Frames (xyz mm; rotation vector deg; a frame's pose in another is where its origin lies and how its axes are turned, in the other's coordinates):
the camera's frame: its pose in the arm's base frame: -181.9 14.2 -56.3 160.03 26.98 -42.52
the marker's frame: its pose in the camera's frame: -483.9 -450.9 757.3 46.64 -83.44 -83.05
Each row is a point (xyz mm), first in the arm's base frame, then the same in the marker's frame.
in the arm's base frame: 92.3 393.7 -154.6
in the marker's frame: -623.3 -753.2 -789.5
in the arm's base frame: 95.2 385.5 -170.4
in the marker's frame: -630.5 -737.1 -793.3
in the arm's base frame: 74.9 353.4 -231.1
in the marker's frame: -636.8 -666.1 -786.9
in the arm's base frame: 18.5 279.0 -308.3
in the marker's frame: -647.1 -555.7 -738.1
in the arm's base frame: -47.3 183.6 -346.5
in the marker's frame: -667.3 -470.6 -653.0
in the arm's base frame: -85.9 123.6 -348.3
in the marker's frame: -682.8 -437.8 -591.5
